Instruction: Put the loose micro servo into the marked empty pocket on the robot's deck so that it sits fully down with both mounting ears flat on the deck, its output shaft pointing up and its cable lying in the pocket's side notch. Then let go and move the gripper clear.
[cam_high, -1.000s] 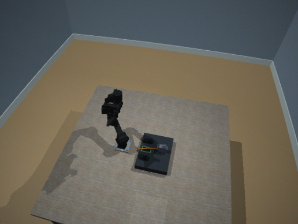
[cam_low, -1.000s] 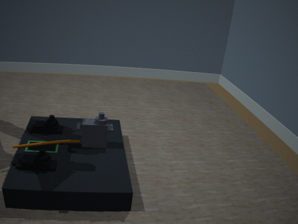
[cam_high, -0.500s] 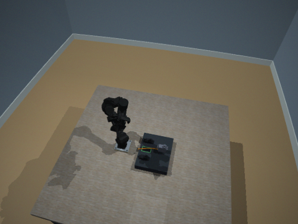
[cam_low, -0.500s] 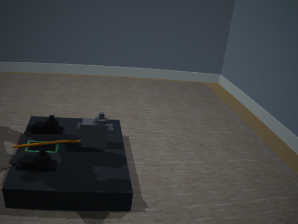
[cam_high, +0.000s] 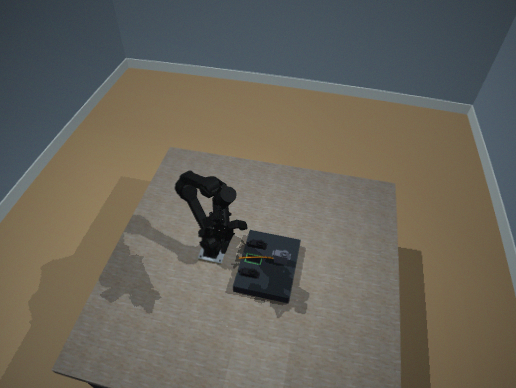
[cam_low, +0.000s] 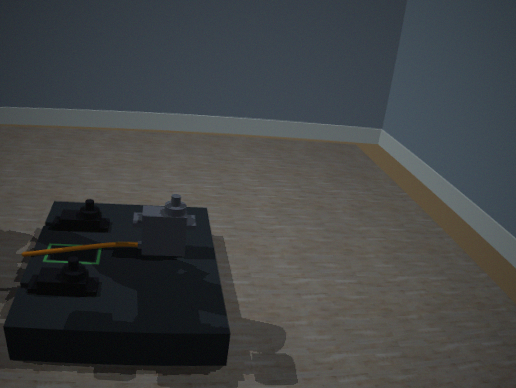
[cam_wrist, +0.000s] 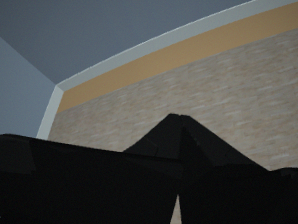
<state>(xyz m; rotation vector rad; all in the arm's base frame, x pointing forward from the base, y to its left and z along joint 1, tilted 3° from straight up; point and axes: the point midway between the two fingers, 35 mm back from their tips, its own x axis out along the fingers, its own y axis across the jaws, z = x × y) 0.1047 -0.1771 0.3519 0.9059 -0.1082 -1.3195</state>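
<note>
My gripper tip is 330 mm above the dark deck, 180 mm to the right of it and 180 mm short of it.
</note>
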